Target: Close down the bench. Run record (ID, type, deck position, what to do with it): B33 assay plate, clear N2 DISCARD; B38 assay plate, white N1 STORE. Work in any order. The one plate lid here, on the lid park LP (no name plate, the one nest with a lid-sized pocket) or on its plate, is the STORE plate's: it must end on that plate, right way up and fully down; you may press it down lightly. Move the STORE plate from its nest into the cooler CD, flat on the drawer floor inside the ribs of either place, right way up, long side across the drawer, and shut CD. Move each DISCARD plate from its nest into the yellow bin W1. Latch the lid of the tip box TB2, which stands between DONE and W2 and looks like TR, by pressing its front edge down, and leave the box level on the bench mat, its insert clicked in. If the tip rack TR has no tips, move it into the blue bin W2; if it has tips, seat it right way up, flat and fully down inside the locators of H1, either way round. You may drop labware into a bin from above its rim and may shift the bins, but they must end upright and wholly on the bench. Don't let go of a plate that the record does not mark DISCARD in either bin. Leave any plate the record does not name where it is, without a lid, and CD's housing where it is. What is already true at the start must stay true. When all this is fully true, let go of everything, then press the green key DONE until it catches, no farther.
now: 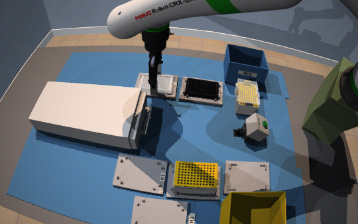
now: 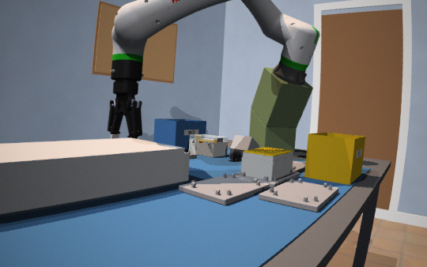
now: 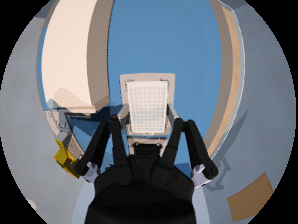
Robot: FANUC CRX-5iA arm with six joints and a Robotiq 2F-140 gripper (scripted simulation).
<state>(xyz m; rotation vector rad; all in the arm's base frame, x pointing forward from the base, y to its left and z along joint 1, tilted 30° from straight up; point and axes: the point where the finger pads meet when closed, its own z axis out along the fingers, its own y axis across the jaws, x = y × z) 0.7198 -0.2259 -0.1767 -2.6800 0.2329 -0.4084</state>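
My gripper is now 20 mm above the clear plate. Round my hand: cooler CD: 220 mm ahead, 170 mm to the left; then cooler drawer: 170 mm ahead, 180 mm to the left, 10 mm below; then black plate: 180 mm behind, 20 mm to the left, 20 mm below.
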